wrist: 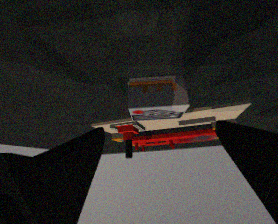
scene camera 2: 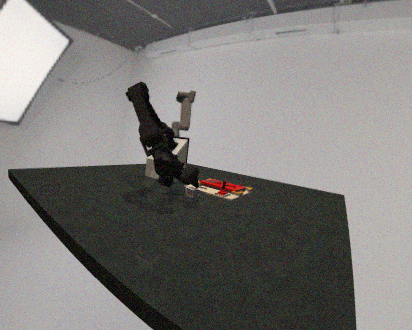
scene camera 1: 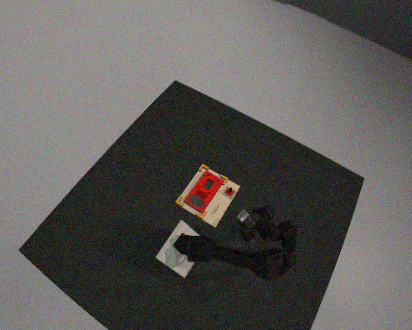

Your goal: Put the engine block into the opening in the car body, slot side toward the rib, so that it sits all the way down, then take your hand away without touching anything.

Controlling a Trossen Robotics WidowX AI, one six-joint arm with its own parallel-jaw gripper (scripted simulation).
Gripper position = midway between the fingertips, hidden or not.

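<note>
Wrist view: my gripper (wrist: 159, 129) is open and holds nothing; a red car body (wrist: 172, 136) is visible too. Scene camera 1 also shows the red car body (scene camera 1: 204, 190).
</note>
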